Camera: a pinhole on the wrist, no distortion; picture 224 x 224 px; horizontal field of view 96.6 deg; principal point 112.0 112.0 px. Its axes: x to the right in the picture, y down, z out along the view. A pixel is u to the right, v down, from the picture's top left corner.
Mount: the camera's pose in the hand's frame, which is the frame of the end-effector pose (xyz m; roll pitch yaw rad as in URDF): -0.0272 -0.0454 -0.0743 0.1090 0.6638 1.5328
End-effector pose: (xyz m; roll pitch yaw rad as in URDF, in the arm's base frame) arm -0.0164 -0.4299 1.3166 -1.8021 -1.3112 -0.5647
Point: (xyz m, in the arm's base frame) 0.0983 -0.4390 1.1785
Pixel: 125.8 163.8
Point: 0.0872 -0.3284 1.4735
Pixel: 49.8 25.2
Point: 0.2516 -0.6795 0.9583
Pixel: 199.8 192.6
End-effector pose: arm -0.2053 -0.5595 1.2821 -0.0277 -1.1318 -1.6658
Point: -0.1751 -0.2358 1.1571
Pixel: 41.0 217.0
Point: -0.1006 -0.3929 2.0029
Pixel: 73.9 18.7
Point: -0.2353 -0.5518 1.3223
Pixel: 62.2 55.7
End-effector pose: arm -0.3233 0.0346 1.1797 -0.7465 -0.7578 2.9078
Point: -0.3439 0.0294 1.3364
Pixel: 33.3 9.0
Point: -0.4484 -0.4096 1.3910
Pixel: 100.1 92.8
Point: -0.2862 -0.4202 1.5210
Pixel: 65.0 96.6
